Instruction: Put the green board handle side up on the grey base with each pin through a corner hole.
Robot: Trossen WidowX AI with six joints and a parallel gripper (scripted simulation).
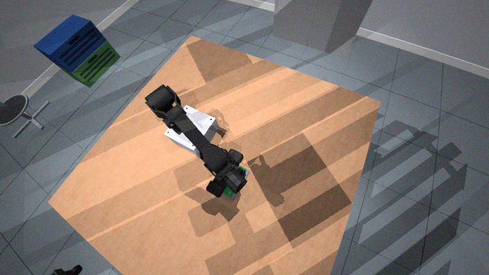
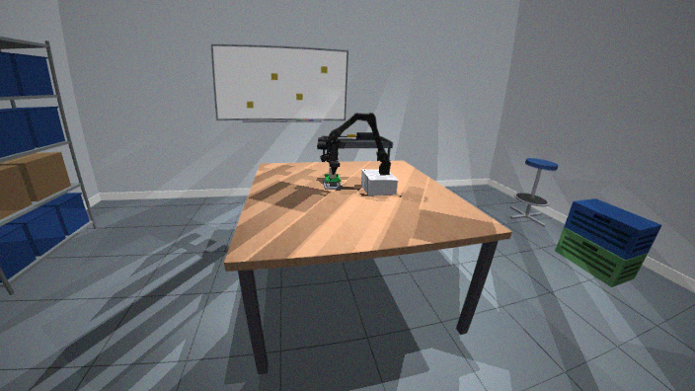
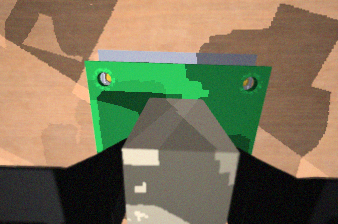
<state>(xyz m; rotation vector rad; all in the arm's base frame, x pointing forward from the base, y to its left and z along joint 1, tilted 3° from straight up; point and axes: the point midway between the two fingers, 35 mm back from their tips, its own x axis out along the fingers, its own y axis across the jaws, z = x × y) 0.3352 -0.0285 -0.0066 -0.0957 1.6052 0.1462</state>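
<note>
Right now my gripper tip is 1 cm above the green board. Round my gripper tip: grey base (8 cm below).
</note>
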